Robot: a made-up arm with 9 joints.
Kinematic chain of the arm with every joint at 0, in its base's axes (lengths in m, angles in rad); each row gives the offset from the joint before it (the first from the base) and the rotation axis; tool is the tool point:
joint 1: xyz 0 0 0.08 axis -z
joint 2: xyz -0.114 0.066 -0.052 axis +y
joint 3: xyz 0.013 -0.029 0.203 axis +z
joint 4: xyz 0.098 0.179 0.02 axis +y
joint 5: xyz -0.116 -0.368 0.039 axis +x
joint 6: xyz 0.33 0.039 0 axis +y
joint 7: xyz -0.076 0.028 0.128 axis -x
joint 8: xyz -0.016 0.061 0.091 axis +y
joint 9: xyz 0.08 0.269 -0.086 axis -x
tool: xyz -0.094 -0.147 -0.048
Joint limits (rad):
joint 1: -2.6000..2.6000
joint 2: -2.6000..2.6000
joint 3: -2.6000..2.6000
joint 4: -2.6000..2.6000
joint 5: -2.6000..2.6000
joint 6: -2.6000..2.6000
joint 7: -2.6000..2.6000
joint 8: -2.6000..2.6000
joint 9: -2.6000..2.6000
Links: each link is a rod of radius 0.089 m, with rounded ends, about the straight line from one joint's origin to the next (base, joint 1, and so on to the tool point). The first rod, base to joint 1, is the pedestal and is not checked.
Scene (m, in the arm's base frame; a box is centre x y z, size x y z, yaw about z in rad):
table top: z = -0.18
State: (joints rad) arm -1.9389 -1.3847 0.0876 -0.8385 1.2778 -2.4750 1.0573 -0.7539 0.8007
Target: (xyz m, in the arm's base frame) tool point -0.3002 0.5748 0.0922
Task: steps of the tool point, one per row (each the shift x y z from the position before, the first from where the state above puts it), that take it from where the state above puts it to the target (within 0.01 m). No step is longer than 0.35 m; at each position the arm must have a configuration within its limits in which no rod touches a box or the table.
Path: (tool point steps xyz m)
1: -0.0269 0.0972 0.2026
2: -0.0607 0.1672 0.1621
3: -0.0918 0.2207 0.0892
4: -0.1131 0.2439 -0.0091
5: -0.1172 0.2272 -0.1186
6: -0.0993 0.1677 -0.2182
7: -0.0591 0.0730 -0.2860

